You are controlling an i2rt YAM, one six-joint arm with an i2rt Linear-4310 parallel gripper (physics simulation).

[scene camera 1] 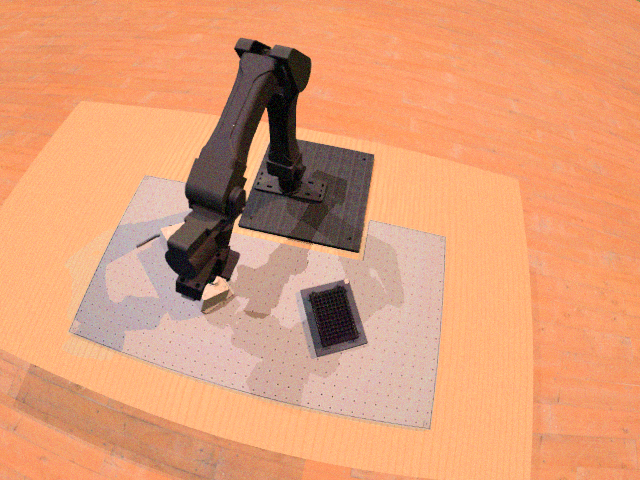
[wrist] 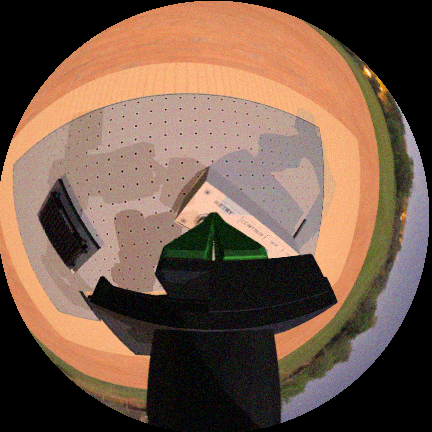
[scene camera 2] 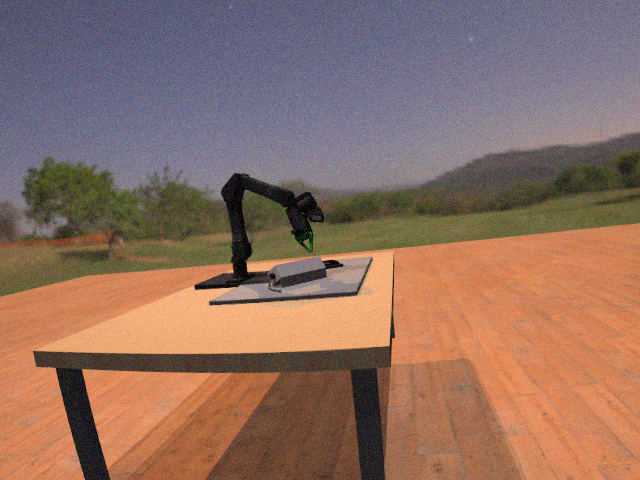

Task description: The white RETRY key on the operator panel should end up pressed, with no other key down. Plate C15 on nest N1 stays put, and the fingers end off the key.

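Frame: origin at the arm's base, x ahead, y left, z up, level; metres.
Seen in the pictures: gripper, fingertip midpoint: (wrist: 213, 217) (scene camera 2: 311, 252); arm's base, link origin: (scene camera 1: 290, 186) (scene camera 2: 241, 279).
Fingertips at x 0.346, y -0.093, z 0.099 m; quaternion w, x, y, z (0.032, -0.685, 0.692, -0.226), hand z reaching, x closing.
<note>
Offsets run from my fingertips to a thing's top centre. "pt": to the spot under its first point. Level surfaces: height alone.
The operator panel @(dy -0.075, dx -0.048, dz -0.019 m) (scene camera 1: 216, 291) (scene camera 2: 298, 271) (wrist: 202, 195) is a light wedge-shaped box, largely hidden by the arm in scene camera 1. The RETRY label @(pt dy -0.019, dx +0.003, dz -0.025 m) (wrist: 223, 207) shows on its face in the wrist view. The white RETRY key is mostly hidden behind the fingertips, so whether it is down cannot be told. My gripper (scene camera 2: 311, 251) (wrist: 213, 217) has green fingers, shut and empty; in scene camera 2 the tips are above the panel with a gap. Black plate C15 @(dy +0.284, dx -0.014, dz -0.077 m) (scene camera 1: 333, 316) (wrist: 62, 227) sits on the grey nest N1 @(pt dy +0.214, dx -0.037, dz -0.091 m) (scene camera 1: 306, 300).
The perforated board @(dz -0.103 m) (scene camera 1: 403, 372) (wrist: 175, 115) lies under the panel and nest. A dark cable @(pt dy -0.244, dx -0.089, dz -0.098 m) (scene camera 1: 148, 240) (wrist: 300, 228) is beside the panel's far end. The arm stands on a black base plate (scene camera 1: 356, 170) (scene camera 2: 211, 283). The wooden table @(dz -0.116 m) (scene camera 1: 485, 310) (scene camera 2: 232, 330) extends around the board.
</note>
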